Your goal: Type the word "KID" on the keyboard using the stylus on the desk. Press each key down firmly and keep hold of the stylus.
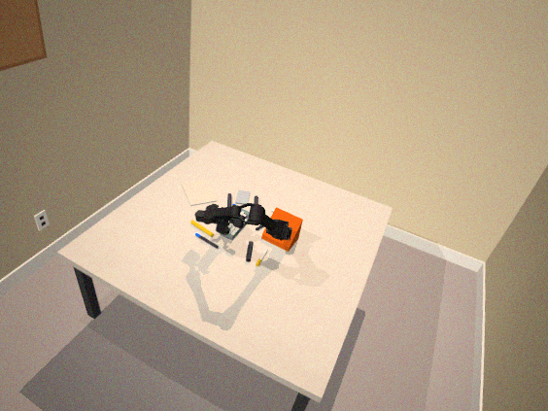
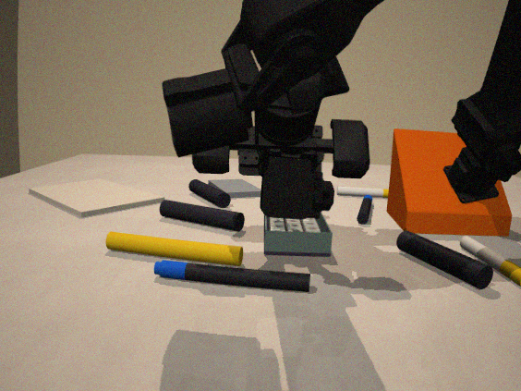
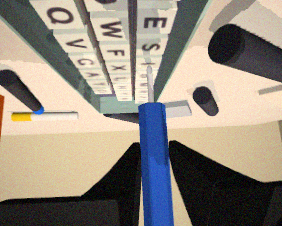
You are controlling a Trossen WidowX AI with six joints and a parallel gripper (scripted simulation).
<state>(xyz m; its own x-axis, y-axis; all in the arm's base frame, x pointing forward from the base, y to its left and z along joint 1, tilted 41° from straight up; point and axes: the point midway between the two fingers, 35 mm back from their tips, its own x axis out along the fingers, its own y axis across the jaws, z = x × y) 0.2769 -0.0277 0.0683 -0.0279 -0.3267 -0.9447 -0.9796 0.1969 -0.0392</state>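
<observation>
Right now the blue stylus is 1 cm below my gripper tip. From my gripper tip the other things lie so: yellow cylinder 12 cm ahead, 10 cm to the left, 6 cm below; grey pad 24 cm to the right, 7 cm below, 4 cm ahead; white stylus tip 5 cm below.
</observation>
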